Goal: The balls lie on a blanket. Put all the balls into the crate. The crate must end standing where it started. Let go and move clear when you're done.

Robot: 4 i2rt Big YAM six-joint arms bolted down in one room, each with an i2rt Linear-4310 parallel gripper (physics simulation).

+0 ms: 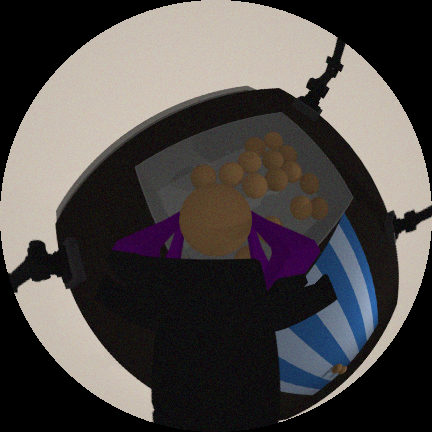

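Note:
My arm4 gripper [215,220] is shut on an orange-brown ball [215,212], held between its purple fingers above the crate. The grey crate [172,161] stands open below, with several balls [255,185] inside, most of them grouped toward its upper and right parts. The gripper and the held ball hide part of the crate. The blue and white striped blanket [345,260] lies at the lower right, beside the crate. At least two small balls [339,369] lie near its far edge. The grippers of arm1, arm2 and arm3 do not show.
The dark table [110,175] surrounds the crate and blanket. Parts of other arms stand at the table's edges: one arm [37,265] at the left, one arm [318,86] at the upper right and one arm [411,220] at the right. A pale grey strip runs along the upper left edge.

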